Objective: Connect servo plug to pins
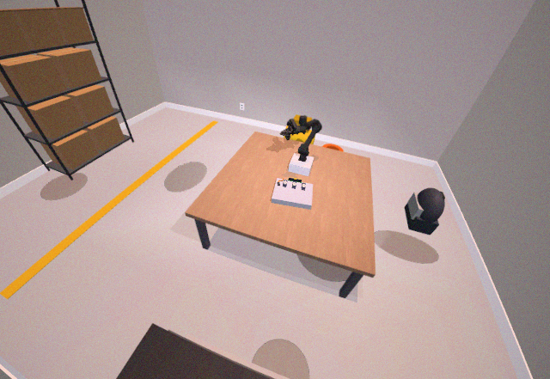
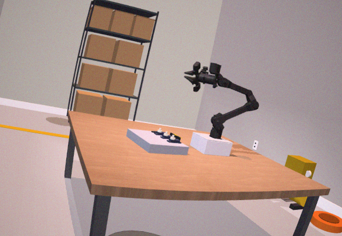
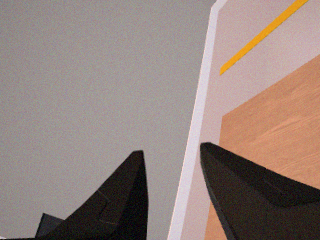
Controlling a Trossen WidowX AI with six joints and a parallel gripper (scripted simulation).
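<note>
My gripper tip is now 35 cm above the yellow band, 18 cm to the right of it and 4 cm short of it. From my gripper tip the other things lie so: holder (40 cm below, 21 cm to the left, 20 cm ahead); servo (38 cm below, 19 cm to the left, 9 cm ahead); dark dot (35 cm below, 17 cm to the left, 4 cm ahead).
</note>
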